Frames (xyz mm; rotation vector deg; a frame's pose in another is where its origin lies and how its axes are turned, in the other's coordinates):
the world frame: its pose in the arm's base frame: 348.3 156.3 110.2 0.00 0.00 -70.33
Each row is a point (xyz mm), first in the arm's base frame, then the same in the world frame.
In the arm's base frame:
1: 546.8 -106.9 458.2
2: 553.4 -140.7 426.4
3: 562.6 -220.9 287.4
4: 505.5 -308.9 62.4
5: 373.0 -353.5 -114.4
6: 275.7 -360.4 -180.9
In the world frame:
1: 314.7 98.3 348.0
2: 348.7 93.2 316.2
3: 427.3 74.8 177.2
4: 491.0 -8.6 -47.8
5: 488.4 -148.3 -224.6
6: 462.1 -242.3 -291.1

